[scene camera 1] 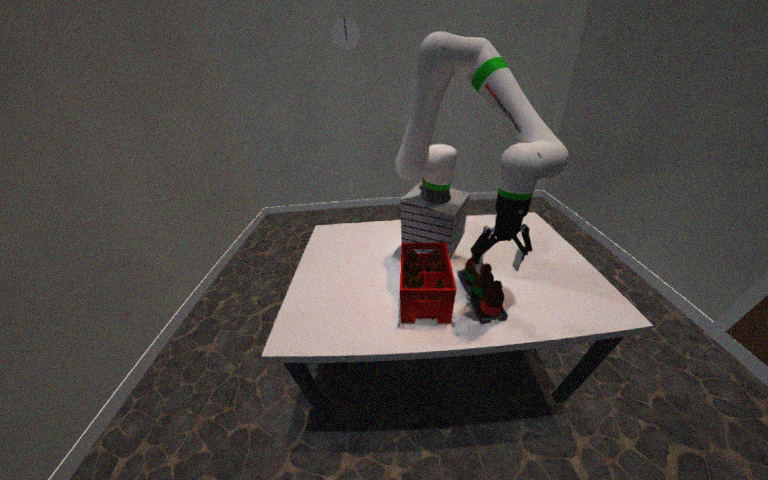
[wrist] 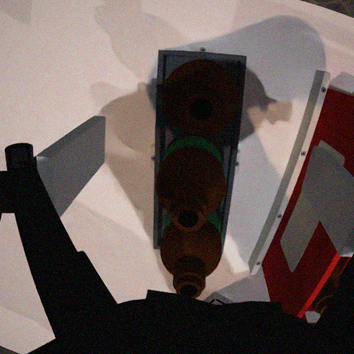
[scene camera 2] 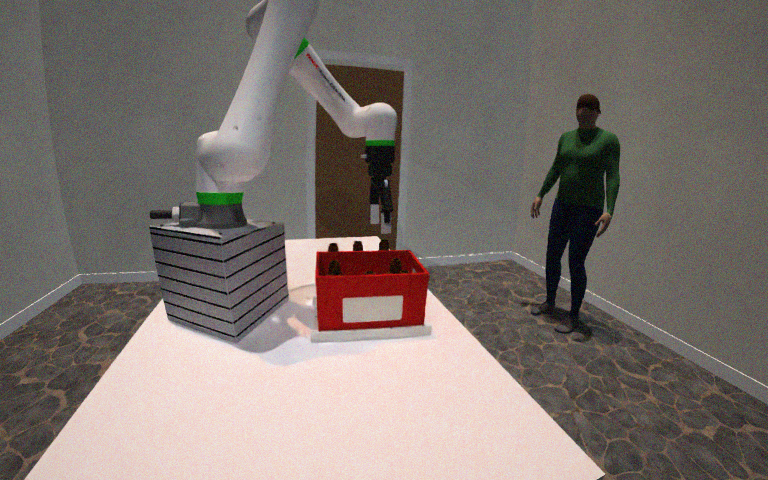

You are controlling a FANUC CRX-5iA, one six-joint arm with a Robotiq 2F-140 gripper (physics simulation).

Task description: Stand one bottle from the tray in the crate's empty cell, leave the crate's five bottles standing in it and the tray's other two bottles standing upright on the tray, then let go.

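Frame: origin at the arm's base, x ahead, y left, z up, level; centimetres.
Seen in the pictures: gripper, between the fingertips: (scene camera 1: 496, 269) (scene camera 2: 380, 228); arm's base, origin of its link: (scene camera 1: 435, 196) (scene camera 2: 220, 224).
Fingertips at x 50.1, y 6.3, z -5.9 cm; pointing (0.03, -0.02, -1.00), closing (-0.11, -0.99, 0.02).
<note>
Pixels of each thing's top centre, then the offset from my fingertips to it. "spot": a spot on its surface instead. Level surfaces: height alone.
- red-labelled front bottle, centre of its top: (scene camera 2: 384, 240) (scene camera 1: 497, 282) dy +0.4, dx +1.9, dz -4.5 cm
- middle bottle, centre of its top: (scene camera 2: 357, 241) (scene camera 1: 487, 265) dy +1.3, dx -7.4, dz -4.5 cm
- red crate, centre of its top: (scene camera 2: 368, 262) (scene camera 1: 425, 263) dy -21.6, dx -12.0, dz -3.0 cm
- white table, height of its surface: dz -20.5 cm
- pale strip, a spot on its surface: (scene camera 2: 370, 333) spot: dy -31.7, dx -14.9, dz -18.4 cm
My gripper (scene camera 1: 497, 262) (scene camera 2: 380, 220) (wrist: 208, 152) is open and empty, its fingertips above the bottle tops, one finger on each side of the tray row in the wrist view. Three brown bottles stand in a row on the dark tray (wrist: 220, 56): the red-labelled front bottle (scene camera 1: 492, 294) (wrist: 201, 82), the middle bottle (scene camera 1: 485, 275) (wrist: 190, 172) and the back bottle (wrist: 190, 250). The red crate (scene camera 1: 425, 308) (scene camera 2: 328, 300) (wrist: 330, 120) stands beside the tray. Its brown bottles are dim; the empty cell seems to be the middle one on the tray side.
The striped robot base (scene camera 1: 427, 220) (scene camera 2: 249, 283) stands behind the crate on the white table (scene camera 1: 339, 294) (scene camera 2: 317, 407). A pale strip (scene camera 2: 370, 333) (wrist: 290, 190) runs along the crate's foot. A person (scene camera 2: 586, 169) stands on the floor beyond the table.
</note>
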